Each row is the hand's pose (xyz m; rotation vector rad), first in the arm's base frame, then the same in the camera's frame.
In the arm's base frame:
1: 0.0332 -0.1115 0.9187 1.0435 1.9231 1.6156
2: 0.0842 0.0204 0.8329 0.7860 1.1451 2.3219
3: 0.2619 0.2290 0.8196 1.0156 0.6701 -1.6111
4: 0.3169 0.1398 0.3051 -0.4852 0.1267 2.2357
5: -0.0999 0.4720 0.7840 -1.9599 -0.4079 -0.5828
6: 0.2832 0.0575 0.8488 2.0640 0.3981 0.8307
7: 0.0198 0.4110 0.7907 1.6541 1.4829 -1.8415
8: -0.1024 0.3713 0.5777 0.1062 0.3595 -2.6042
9: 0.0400 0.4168 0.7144 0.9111 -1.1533 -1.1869
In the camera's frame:
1: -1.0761 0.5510 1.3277 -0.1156 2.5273 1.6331
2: -1.1132 0.6556 1.2051 0.0890 -1.7625 -2.4147
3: -1.1456 0.9177 1.1309 0.5283 0.5903 -0.8056
4: -0.8976 0.8133 0.6801 1.0433 -0.1675 -2.9058
5: -1.5391 0.7813 0.9977 -1.7682 -1.4345 -0.1466
6: -1.0178 0.8345 1.2173 1.4771 1.2619 1.3543
7: -1.4213 0.8374 1.0304 0.8123 1.4167 -1.2812
8: -1.4088 0.6807 0.8376 0.0781 -0.0646 -1.7440
9: -1.3905 0.8428 0.9577 1.1348 -0.8941 -0.2229

